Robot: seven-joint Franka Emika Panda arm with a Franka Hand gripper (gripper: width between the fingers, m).
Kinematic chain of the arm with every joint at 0, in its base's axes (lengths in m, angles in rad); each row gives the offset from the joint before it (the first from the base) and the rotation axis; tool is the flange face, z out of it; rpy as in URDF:
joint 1: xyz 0 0 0.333 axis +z
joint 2: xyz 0 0 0 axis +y
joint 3: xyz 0 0 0.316 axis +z
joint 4: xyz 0.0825 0 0 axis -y
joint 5: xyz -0.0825 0 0.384 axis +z
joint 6: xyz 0 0 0 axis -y
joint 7: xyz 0.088 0 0 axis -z
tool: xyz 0 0 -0.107 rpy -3.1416 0 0
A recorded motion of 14 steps. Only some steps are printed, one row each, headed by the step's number.
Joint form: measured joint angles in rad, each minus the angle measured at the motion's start. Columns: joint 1, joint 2, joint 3, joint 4, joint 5, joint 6, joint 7.
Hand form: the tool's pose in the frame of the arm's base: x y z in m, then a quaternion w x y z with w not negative. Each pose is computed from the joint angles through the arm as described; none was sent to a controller.
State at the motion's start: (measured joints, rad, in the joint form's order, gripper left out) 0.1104 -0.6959 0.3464 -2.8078 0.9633 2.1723 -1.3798
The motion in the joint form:
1: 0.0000 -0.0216 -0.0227 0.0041 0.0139 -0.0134 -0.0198
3: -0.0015 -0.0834 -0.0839 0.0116 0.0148 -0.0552 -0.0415
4: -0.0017 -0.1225 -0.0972 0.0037 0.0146 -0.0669 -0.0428
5: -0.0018 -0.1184 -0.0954 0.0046 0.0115 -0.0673 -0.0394
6: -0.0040 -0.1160 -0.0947 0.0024 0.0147 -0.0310 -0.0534
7: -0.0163 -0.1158 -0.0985 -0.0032 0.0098 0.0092 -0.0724
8: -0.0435 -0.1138 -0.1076 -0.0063 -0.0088 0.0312 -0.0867
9: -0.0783 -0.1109 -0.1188 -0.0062 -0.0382 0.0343 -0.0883
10: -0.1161 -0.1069 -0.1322 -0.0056 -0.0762 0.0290 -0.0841
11: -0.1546 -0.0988 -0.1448 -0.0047 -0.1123 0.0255 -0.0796
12: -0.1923 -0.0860 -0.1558 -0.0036 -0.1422 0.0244 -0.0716
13: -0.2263 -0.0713 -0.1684 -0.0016 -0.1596 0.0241 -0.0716
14: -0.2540 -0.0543 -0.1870 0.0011 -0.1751 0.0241 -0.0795
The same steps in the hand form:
1: 0.2970 0.1640 0.4054 0.23820 -0.77749 -0.54995 -0.19058
3: 0.2965 0.1503 0.4307 0.24770 -0.76683 -0.54834 -0.22347
4: 0.2917 0.1459 0.4393 0.24624 -0.76332 -0.54870 -0.23588
5: 0.2921 0.1464 0.4382 0.24614 -0.76433 -0.54863 -0.23288
6: 0.2958 0.1431 0.4388 0.23368 -0.76554 -0.54696 -0.24531
7: 0.3008 0.1344 0.4390 0.21579 -0.76894 -0.54317 -0.25909
8: 0.3067 0.1209 0.4387 0.19920 -0.77557 -0.53664 -0.26614
9: 0.3120 0.1059 0.4383 0.18664 -0.78510 -0.52761 -0.26535
10: 0.3164 0.0896 0.4370 0.17554 -0.79607 -0.51775 -0.25959
11: 0.3206 0.0730 0.4347 0.16548 -0.80770 -0.50630 -0.25276
12: 0.3246 0.0568 0.4311 0.15825 -0.82047 -0.49150 -0.24538
13: 0.3282 0.0415 0.4278 0.15493 -0.83080 -0.47682 -0.24169
14: 0.3313 0.0263 0.4243 0.15358 -0.83840 -0.46487 -0.23956

